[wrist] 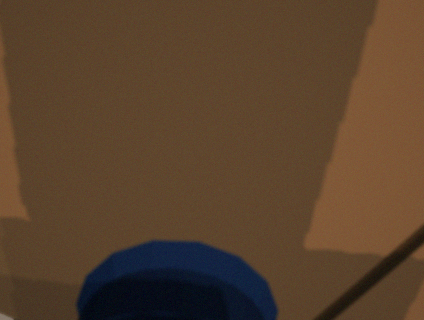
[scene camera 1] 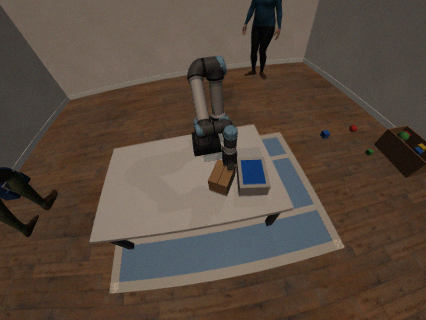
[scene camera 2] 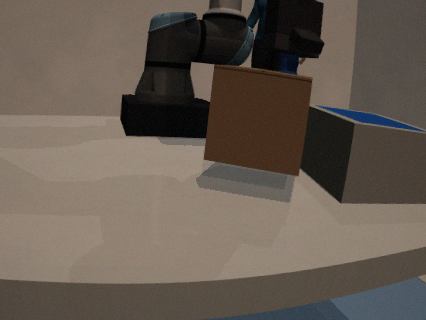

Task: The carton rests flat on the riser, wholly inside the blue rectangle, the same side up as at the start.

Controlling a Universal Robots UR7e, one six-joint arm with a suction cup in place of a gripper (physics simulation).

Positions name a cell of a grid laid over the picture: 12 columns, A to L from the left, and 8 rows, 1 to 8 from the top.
Note:
The suction cup (wrist: E7) carries a brown carton (scene camera 2: H3); nothing else touches it. A grey riser (scene camera 2: K4) rests on the table.
The brown carton also shows in the wrist view (wrist: H4).

